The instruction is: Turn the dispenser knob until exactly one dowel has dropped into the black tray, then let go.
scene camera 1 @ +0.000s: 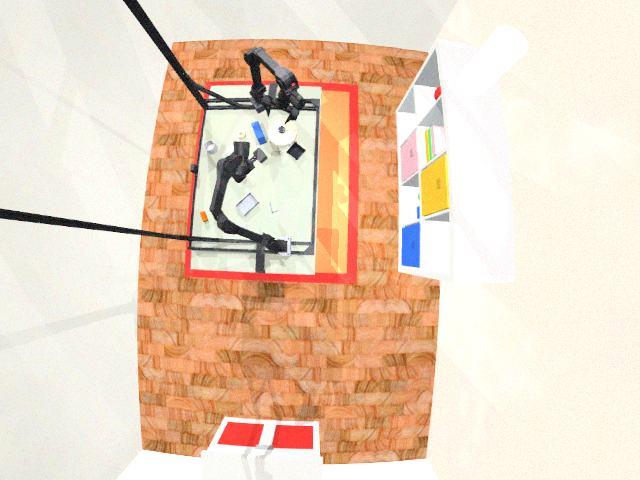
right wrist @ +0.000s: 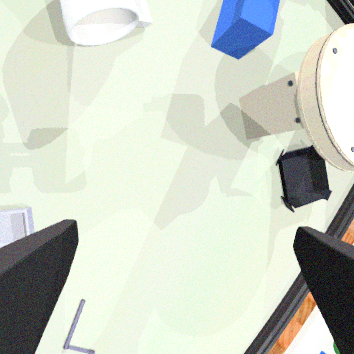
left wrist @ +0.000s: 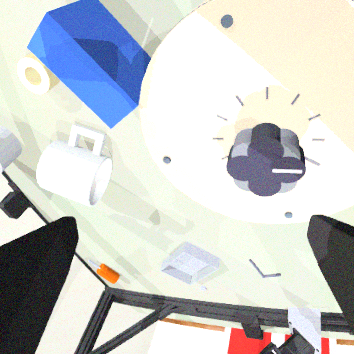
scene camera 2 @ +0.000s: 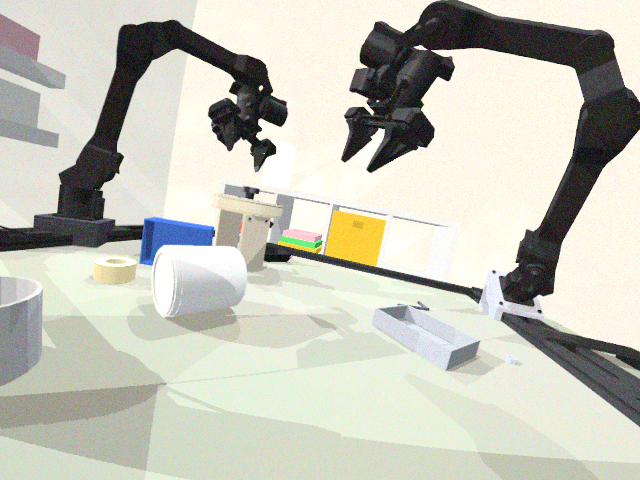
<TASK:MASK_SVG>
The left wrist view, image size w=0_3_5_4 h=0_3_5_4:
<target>my left gripper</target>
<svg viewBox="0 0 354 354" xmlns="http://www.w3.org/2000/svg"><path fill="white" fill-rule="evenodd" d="M74 216L62 216L0 245L0 354L35 353L69 272L78 242L78 231ZM312 214L309 218L306 232L307 240L318 267L354 335L354 226L324 214Z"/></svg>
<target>white cylinder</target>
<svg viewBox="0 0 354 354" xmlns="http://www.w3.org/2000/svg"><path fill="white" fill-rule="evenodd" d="M76 123L71 126L68 142L61 139L53 140L43 150L37 164L36 179L42 188L82 204L94 206L105 191L112 169L111 158L102 154L107 134ZM80 134L95 139L93 151L78 146Z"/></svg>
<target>grey tray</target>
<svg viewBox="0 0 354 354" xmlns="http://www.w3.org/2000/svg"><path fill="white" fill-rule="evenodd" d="M185 241L162 261L159 271L191 285L217 270L220 258Z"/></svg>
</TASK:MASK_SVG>
